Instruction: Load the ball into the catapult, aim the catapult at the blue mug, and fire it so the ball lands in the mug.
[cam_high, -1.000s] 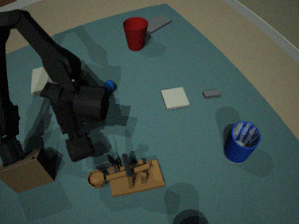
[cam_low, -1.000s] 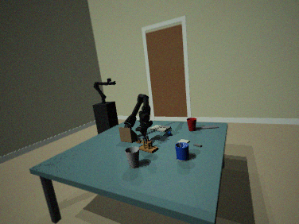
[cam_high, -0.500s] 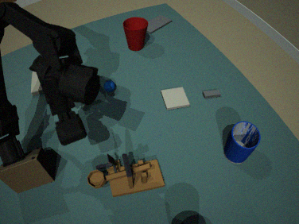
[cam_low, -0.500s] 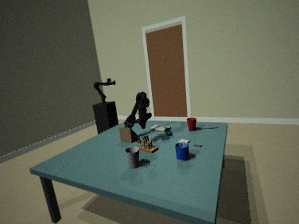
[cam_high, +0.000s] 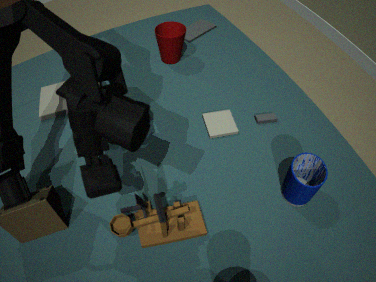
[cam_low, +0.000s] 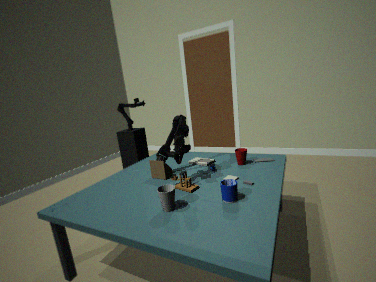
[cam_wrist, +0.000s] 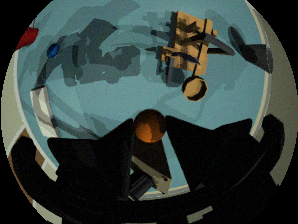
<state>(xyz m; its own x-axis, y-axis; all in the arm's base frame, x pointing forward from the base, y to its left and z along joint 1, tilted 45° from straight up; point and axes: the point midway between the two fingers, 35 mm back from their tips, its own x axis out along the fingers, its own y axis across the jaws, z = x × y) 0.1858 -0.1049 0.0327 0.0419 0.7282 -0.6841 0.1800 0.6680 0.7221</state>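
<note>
My gripper tip is now 60 mm short of the catapult, 90 mm to the left of it and 80 mm above it. From my gripper tip the other things lie so: orange ball: 10 mm above; then white tile: 340 mm ahead, 50 mm to the left, 120 mm below; then blue ball: 190 mm ahead, 200 mm to the left, 110 mm below.
</note>
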